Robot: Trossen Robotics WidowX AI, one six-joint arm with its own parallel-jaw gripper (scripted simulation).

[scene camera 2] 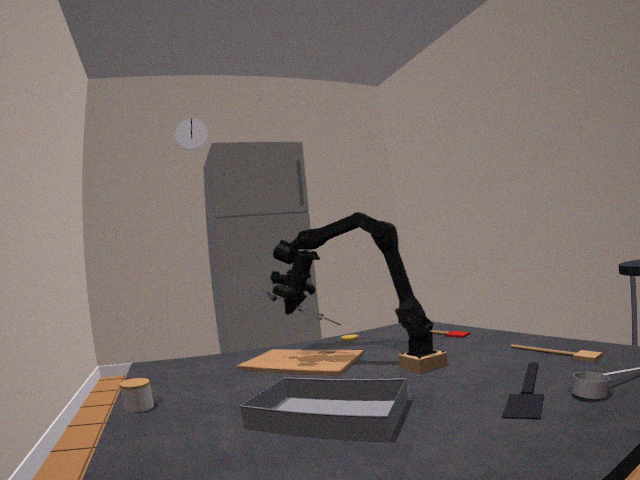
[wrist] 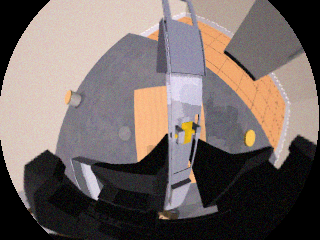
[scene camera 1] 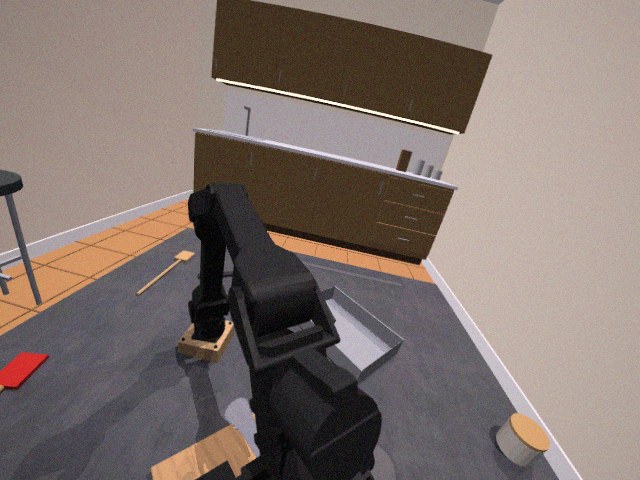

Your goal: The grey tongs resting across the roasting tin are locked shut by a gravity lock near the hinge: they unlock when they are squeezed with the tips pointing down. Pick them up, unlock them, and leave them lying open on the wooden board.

Labels:
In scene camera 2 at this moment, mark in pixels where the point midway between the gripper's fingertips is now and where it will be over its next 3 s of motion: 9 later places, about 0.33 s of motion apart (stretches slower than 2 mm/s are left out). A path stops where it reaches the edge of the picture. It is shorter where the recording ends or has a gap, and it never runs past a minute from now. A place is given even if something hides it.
My gripper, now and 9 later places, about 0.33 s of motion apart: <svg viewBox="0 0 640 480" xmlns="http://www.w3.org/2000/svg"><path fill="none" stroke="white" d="M288 313L287 311L287 307L287 303L289 298L292 295L293 293L294 293L291 296L289 299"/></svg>

